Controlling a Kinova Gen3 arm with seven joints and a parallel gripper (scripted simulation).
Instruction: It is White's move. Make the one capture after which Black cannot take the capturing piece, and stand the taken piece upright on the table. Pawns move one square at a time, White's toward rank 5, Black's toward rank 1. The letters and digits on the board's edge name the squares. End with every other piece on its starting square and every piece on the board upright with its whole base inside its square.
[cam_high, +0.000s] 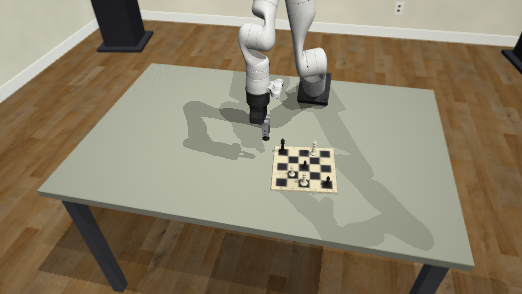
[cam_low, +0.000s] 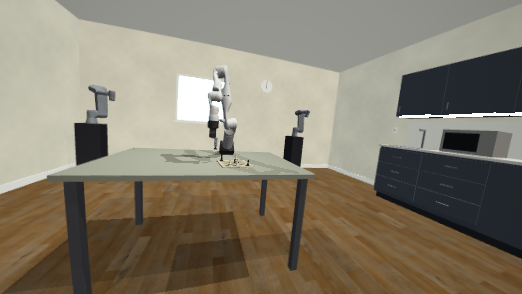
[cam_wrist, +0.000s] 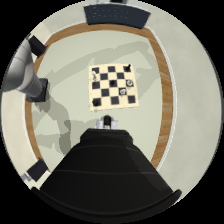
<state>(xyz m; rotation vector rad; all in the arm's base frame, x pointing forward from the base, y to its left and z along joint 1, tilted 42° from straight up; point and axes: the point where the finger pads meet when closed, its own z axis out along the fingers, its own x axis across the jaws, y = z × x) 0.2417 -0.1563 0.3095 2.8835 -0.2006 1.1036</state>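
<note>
Right now the chessboard is 140 mm to the left of my hand, 140 mm below it and 40 mm ahead of it.
</note>
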